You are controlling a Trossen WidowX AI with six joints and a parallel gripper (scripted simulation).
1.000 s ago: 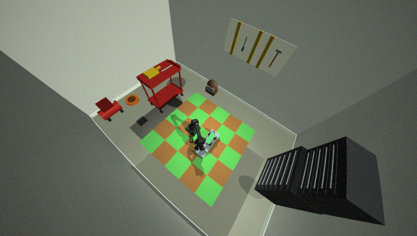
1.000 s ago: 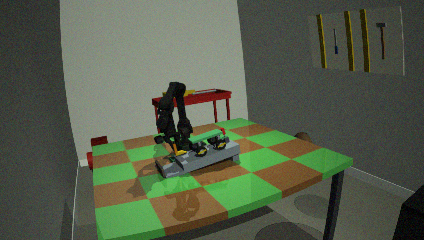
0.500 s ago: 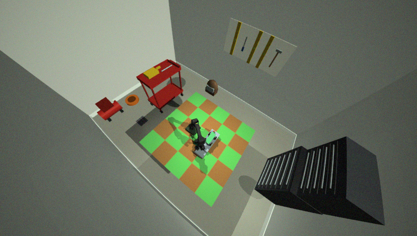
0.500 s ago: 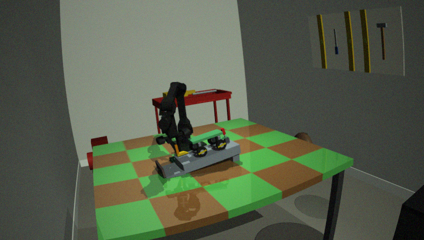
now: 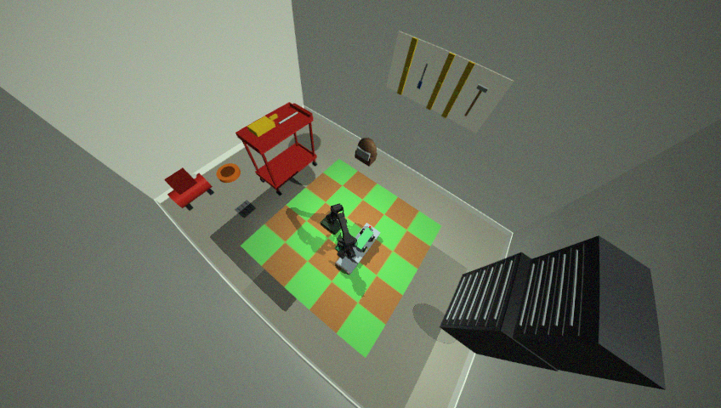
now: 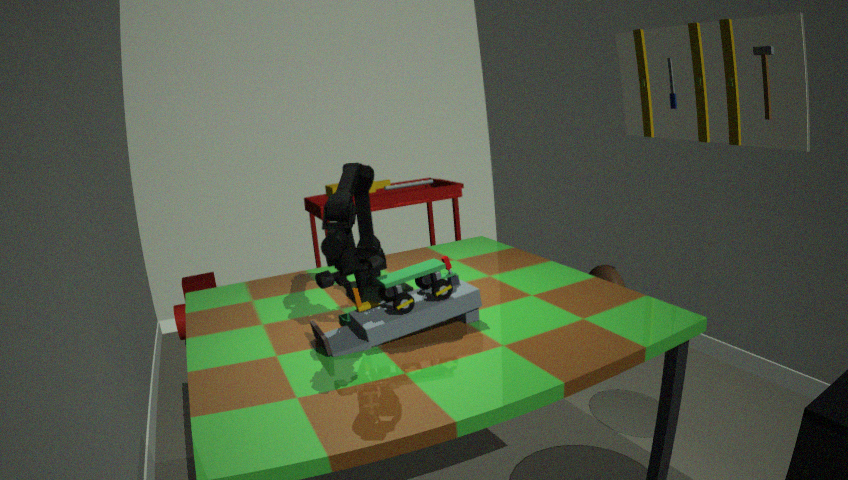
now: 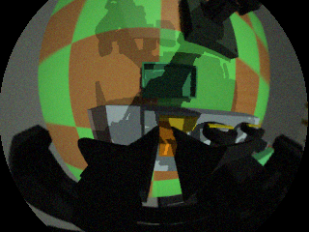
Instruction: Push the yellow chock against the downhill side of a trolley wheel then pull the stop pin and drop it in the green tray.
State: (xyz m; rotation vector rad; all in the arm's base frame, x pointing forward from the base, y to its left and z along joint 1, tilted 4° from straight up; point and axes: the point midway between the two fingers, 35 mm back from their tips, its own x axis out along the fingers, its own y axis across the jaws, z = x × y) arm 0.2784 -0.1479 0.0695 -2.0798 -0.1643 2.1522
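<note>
My gripper tip is now 250 mm to the right of the red-headed stop pin, 50 mm below it and 50 mm short of it. From my gripper tip the other things lie so: green tray 90 mm below, 70 mm behind, 30 mm to the left; then grey ramp 140 mm to the left, 60 mm ahead, 40 mm below; then yellow chock 20 mm to the left.
</note>
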